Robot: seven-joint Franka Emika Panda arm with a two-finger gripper.
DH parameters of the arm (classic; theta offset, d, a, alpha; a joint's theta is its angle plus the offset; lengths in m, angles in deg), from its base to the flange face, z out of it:
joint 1: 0 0.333 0 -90
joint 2: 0 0 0 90
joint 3: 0 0.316 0.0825 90
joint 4: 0 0 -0.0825 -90
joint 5: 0 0.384 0 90
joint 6: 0 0 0.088 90
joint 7: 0 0.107 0 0
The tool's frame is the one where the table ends.
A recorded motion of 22 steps. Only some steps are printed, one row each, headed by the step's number.
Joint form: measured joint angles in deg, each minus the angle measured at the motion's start. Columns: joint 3, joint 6, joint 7, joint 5, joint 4, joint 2, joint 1.
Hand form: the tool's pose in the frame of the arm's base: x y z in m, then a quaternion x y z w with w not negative. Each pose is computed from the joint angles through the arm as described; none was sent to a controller.
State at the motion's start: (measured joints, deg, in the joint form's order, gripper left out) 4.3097 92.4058 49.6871 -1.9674 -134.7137 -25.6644 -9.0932
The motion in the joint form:
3: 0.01 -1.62 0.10 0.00 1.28 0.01 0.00
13: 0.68 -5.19 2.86 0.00 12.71 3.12 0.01
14: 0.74 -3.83 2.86 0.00 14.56 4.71 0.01
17: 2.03 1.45 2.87 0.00 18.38 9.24 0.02
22: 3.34 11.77 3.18 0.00 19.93 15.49 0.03
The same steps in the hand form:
3: 0.3800 -0.0332 0.4865 0.87694 -0.45595 -0.12468 0.08685
13: 0.4100 -0.0286 0.5510 0.87279 -0.47497 -0.08426 0.07449
14: 0.4224 -0.0290 0.5558 0.87474 -0.47442 -0.07171 0.06799
17: 0.4584 -0.0204 0.5582 0.88362 -0.46397 -0.03503 0.05211
22: 0.5052 -0.0116 0.5332 0.89097 -0.45314 0.00814 0.02758

